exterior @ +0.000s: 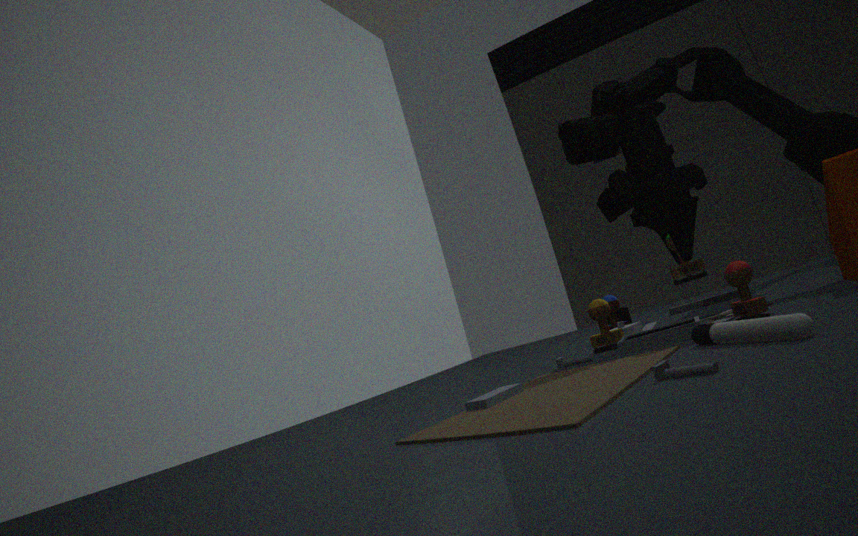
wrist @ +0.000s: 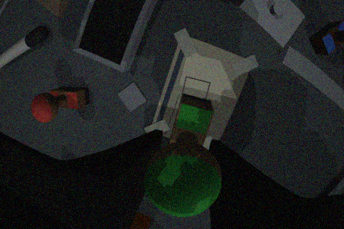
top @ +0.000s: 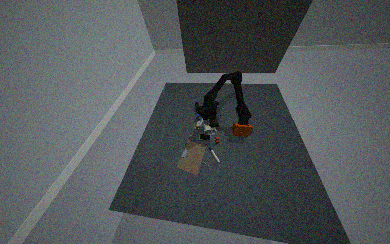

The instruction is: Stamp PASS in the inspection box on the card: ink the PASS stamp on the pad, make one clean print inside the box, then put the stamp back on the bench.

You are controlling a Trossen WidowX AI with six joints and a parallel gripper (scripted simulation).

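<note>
Right now the white card is 10 mm ahead of my gripper tip, 10 mm to the right of it and 80 mm below it. From my gripper tip the other things lie so: yellow-knobbed stamp: 120 mm ahead, 20 mm to the left, 60 mm below; green-knobbed PASS stamp: right at my gripper tip; black ink pad: 50 mm ahead, 100 mm to the left, 80 mm below.
</note>
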